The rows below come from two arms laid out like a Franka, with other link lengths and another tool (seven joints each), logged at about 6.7 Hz.
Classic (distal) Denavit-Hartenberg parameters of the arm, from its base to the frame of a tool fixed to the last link. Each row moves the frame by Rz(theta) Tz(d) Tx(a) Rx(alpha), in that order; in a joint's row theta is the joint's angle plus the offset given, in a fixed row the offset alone. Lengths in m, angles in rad.
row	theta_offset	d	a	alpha
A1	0	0.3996	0	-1.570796
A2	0	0	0	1.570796
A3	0	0.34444	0.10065	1.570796
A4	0	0	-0.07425	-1.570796
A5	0	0.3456	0	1.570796
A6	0	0	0.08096	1.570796
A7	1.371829	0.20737	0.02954	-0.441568
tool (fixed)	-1.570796	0.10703	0	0
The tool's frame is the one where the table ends.
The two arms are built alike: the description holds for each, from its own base.
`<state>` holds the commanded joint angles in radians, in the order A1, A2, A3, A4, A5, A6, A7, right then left.
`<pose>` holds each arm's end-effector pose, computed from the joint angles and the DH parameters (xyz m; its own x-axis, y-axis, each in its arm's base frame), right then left.
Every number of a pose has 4 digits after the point.
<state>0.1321 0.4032 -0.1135 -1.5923 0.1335 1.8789 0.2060 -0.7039 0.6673 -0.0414 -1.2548 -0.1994 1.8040 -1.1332</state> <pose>0.5720 0.0194 0.2958 0.8496 0.0114 -0.5273 -0.0340 -0.9965 -0.0764 0.4535 -0.5569 0.2627 0.5966 0.5021 -0.6261 0.5987 -0.7979 -0.0695</pose>
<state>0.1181 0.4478 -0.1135 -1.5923 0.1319 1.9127 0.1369 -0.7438 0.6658 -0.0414 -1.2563 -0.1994 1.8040 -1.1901</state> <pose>0.5793 0.0067 0.2698 0.8450 0.0560 -0.5318 0.0181 -0.9969 -0.0763 0.4335 -0.5755 0.2625 0.5859 0.5193 -0.6221 0.6104 -0.7877 -0.0827</pose>
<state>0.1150 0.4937 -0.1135 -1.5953 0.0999 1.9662 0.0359 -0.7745 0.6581 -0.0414 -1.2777 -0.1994 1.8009 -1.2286</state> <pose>0.5914 -0.0096 0.2420 0.8399 0.1357 -0.5256 0.1273 -0.9905 -0.0522 0.4122 -0.5840 0.2584 0.5741 0.5356 -0.6193 0.6133 -0.7824 -0.1080</pose>
